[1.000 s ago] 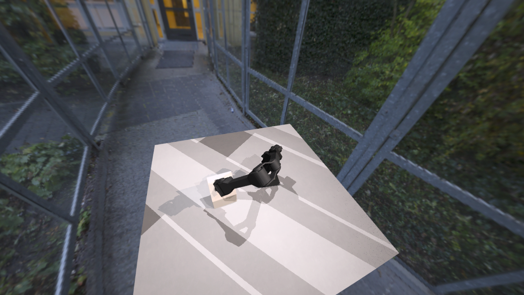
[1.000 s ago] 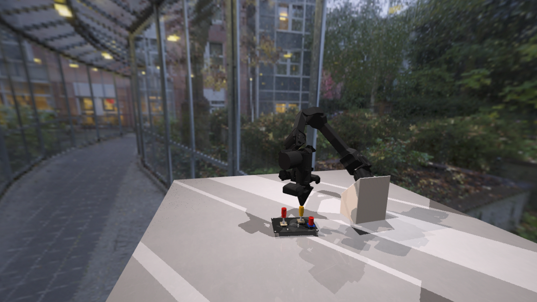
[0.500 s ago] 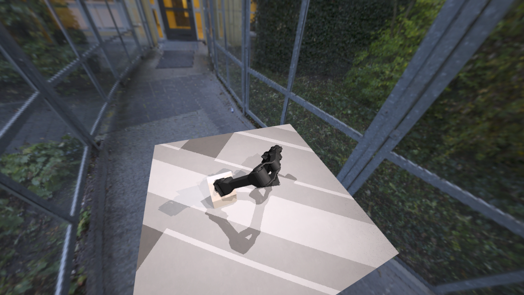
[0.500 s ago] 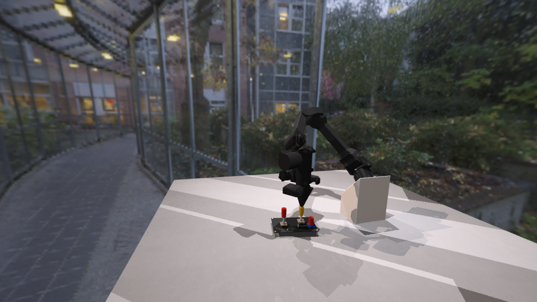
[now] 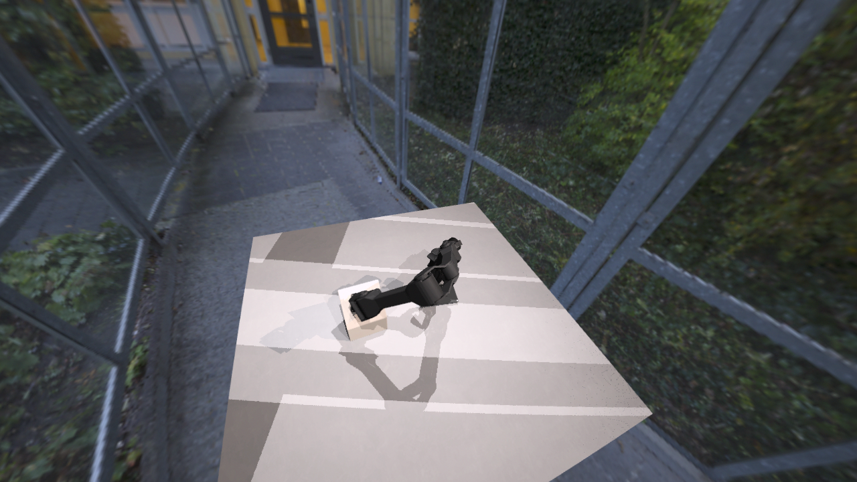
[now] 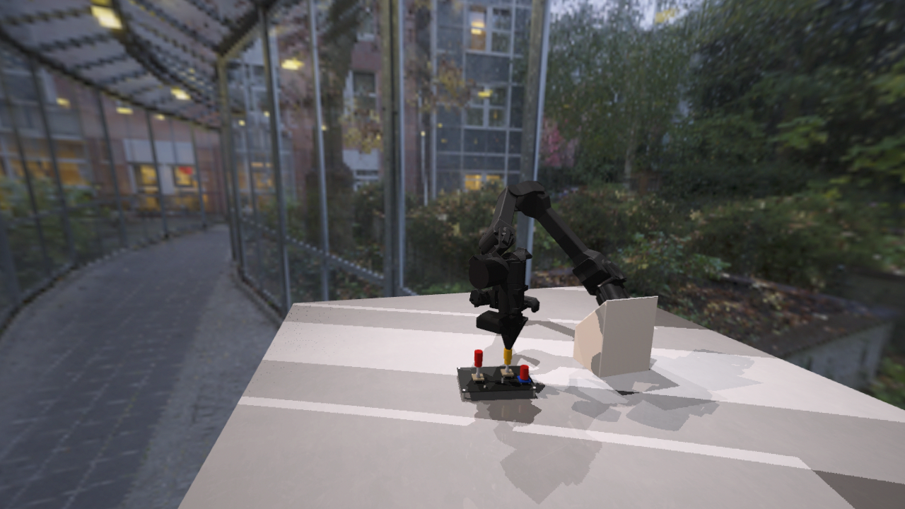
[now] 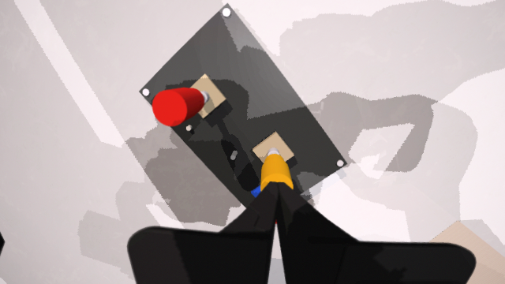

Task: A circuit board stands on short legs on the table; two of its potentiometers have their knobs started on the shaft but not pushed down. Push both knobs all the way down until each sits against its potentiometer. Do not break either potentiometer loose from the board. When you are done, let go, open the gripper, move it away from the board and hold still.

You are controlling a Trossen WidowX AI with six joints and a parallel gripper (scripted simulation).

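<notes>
Right now my gripper tip is 20 mm above the yellow knob. Round my gripper tip: red knob 70 mm ahead, 10 mm to the left, 20 mm below.
</notes>
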